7 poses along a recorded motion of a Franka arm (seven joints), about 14 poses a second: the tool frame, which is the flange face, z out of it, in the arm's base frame.
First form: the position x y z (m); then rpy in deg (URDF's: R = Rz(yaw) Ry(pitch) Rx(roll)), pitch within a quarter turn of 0, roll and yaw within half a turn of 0.
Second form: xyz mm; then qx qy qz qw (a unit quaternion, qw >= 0). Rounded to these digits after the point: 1 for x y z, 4 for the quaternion.
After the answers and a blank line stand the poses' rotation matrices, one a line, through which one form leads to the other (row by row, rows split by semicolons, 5 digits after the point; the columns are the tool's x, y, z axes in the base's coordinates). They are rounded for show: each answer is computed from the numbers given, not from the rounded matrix.
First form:
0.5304, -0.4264, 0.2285, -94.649, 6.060, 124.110
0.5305, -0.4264, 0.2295, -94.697, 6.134, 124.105
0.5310, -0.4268, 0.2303, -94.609, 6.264, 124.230
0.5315, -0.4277, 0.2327, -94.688, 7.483, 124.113
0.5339, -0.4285, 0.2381, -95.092, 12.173, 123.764
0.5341, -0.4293, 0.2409, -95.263, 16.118, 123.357
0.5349, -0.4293, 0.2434, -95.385, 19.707, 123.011
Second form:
530.4, -426.4, 228.5, -0.3757, -0.6318, 0.6162, 0.2829
530.5, -426.4, 229.5, -0.3762, -0.6318, 0.6161, 0.2823
531.0, -426.8, 230.3, -0.3760, -0.6313, 0.6173, 0.2812
531.5, -427.7, 232.7, -0.3830, -0.6276, 0.6198, 0.2744
533.9, -428.5, 238.1, -0.4089, -0.6133, 0.6288, 0.2473
534.1, -429.3, 240.9, -0.4302, -0.5991, 0.6365, 0.2254
534.9, -429.3, 243.4, -0.4488, -0.5854, 0.6432, 0.2052

-0.55765 0.12611 -0.82044; 0.82334 -0.04167 -0.56602; -0.10557 -0.99114 -0.08060
-0.55750 0.12752 -0.82032; 0.82327 -0.04226 -0.56607; -0.10685 -0.99094 -0.08142
-0.55916 0.12761 -0.81918; 0.82185 -0.04472 -0.56795; -0.10911 -0.99082 -0.07988
-0.55605 0.14046 -0.81919; 0.82088 -0.06163 -0.56776; -0.13023 -0.98817 -0.08103
-0.54328 0.19052 -0.81765; 0.81264 -0.12528 -0.56914; -0.21086 -0.97366 -0.08676
-0.52824 0.22862 -0.81774; 0.80243 -0.18047 -0.56881; -0.27762 -0.95664 -0.08812
-0.51289 0.26160 -0.81762; 0.78945 -0.23040 -0.56893; -0.33721 -0.93727 -0.08835

